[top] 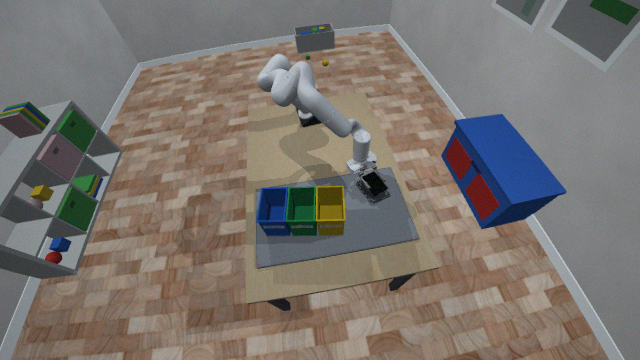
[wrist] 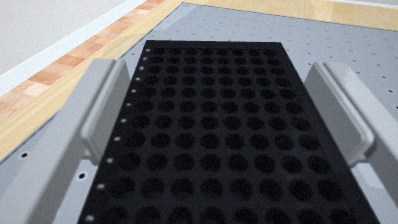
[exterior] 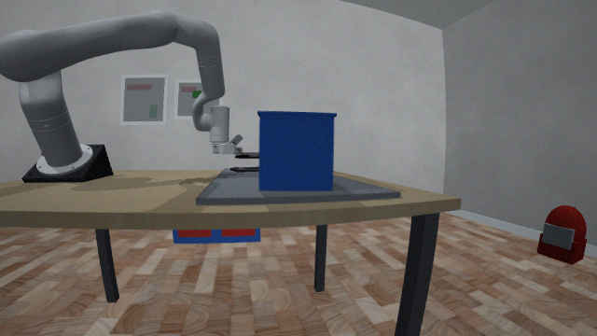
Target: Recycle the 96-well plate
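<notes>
My hand is 70 mm above the plate nest N1. The rest, counted from my hand: green bin 400 mm to the right, 80 mm ahead, 10 mm above; yellow bin 270 mm to the right, 110 mm ahead, 10 mm above; black 96-well plate 10 mm below.
</notes>
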